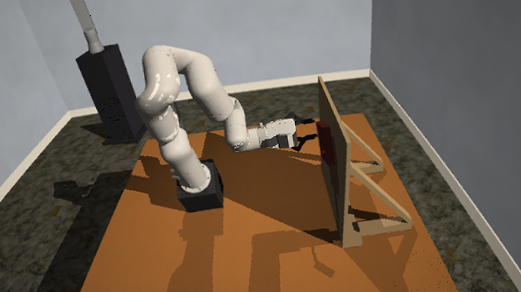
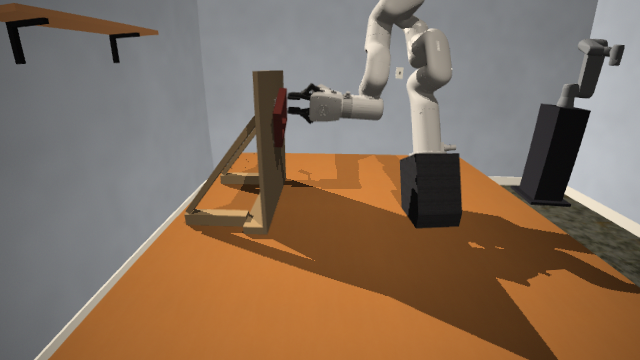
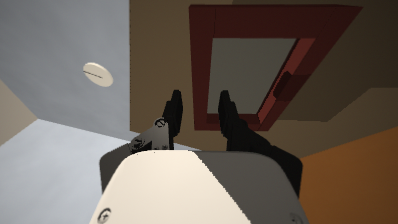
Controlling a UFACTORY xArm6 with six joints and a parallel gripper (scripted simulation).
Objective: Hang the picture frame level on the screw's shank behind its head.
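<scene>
Right now my hand is 60 mm short of the dark red picture frame, 10 mm to the left of it and 50 mm above it. The rest, counted from my hand: upright wooden board (70 mm ahead, 10 mm to the right, 130 mm below).
</scene>
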